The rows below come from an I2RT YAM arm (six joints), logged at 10 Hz.
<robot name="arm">
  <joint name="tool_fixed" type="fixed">
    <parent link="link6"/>
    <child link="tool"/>
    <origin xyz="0 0 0" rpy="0 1.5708 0"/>
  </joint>
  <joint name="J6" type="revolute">
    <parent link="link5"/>
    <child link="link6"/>
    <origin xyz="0.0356 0 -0.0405" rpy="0 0 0"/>
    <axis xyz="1 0 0"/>
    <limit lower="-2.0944" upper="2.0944"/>
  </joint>
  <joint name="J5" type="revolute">
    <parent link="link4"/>
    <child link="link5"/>
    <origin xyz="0.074 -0.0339 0.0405" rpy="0 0 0"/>
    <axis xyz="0 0 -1"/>
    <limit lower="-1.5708" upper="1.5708"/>
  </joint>
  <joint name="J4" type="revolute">
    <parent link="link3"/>
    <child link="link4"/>
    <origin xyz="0.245 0.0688 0.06" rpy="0 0 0"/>
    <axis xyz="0 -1 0"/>
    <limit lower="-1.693" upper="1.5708"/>
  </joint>
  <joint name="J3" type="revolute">
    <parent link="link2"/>
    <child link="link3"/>
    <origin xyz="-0.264 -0.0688 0" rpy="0 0 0"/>
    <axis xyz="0 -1 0"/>
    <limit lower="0" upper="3.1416"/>
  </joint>
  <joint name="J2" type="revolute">
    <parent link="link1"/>
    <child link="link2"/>
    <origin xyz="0.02 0.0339 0.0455" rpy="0 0 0"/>
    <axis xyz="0 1 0"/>
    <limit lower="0" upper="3.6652"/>
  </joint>
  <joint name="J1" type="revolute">
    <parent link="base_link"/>
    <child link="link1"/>
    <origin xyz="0 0 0.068" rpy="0 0 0"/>
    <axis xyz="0 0 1"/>
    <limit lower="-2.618" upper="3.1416"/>
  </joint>
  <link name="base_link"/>
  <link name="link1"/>
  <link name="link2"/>
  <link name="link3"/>
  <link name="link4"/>
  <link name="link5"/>
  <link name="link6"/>
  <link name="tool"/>
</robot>
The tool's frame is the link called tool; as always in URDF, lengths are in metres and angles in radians.
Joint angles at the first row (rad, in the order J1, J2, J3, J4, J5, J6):
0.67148 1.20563 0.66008 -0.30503 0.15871 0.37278
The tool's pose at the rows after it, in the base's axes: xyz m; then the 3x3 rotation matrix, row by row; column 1 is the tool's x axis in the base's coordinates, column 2 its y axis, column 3 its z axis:
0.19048, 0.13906, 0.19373; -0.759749, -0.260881, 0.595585; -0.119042, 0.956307, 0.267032; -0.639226, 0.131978, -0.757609
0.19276, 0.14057, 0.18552; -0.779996, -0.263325, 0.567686; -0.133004, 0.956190, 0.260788; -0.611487, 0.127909, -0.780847
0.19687, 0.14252, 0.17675; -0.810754, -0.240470, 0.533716; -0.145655, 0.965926, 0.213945; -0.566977, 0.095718, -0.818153
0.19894, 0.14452, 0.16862; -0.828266, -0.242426, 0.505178; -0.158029, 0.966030, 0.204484; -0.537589, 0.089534, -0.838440
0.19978, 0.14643, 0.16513; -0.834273, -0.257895, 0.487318; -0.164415, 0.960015, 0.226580; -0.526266, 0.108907, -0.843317
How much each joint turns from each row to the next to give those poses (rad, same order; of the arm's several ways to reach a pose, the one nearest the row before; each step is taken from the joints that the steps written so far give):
-0.01824 0.00742 -0.02410 0.00909 -0.00822 0.00775
-0.00283 0.03607 -0.00171 0.00293 -0.01387 -0.00163
-0.00153 0.05577 0.01810 -0.02960 0.01603 0.00904
-0.00001 0.03891 0.00187 0.00173 -0.00982 0.00018
0.00001 0.01585 -0.00224 0.01474 -0.02863 -0.00308

